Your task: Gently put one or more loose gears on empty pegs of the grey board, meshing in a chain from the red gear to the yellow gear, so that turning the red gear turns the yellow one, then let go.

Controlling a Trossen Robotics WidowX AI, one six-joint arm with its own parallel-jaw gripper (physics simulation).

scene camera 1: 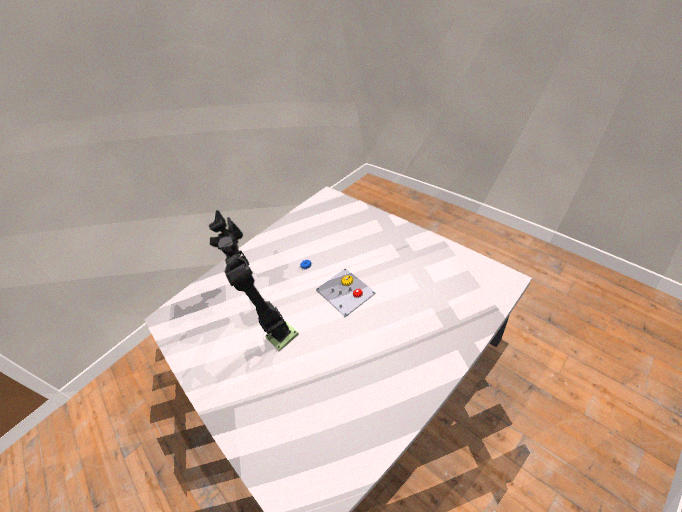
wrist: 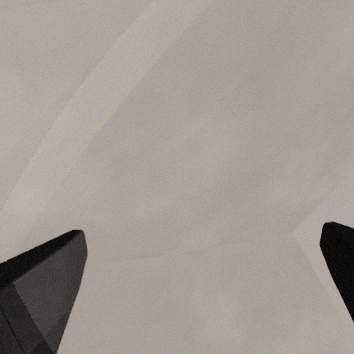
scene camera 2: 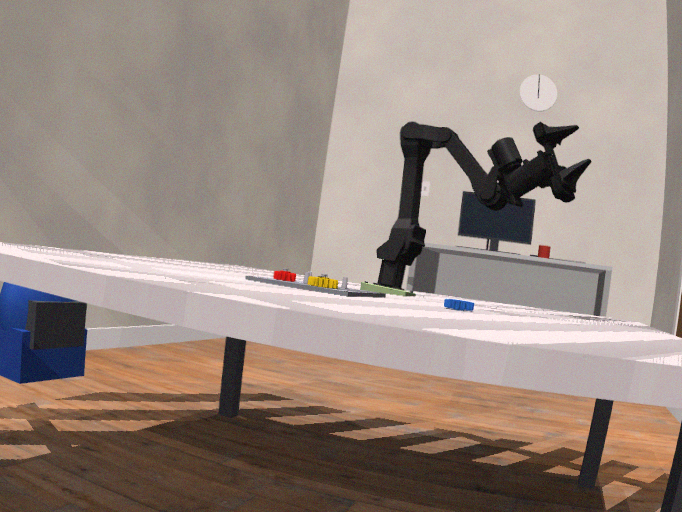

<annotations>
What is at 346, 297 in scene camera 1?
A grey board.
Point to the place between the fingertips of the gripper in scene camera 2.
At 584, 142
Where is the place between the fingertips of the gripper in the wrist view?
207, 240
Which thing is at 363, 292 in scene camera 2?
A grey board.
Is the gripper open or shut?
Open.
</annotations>
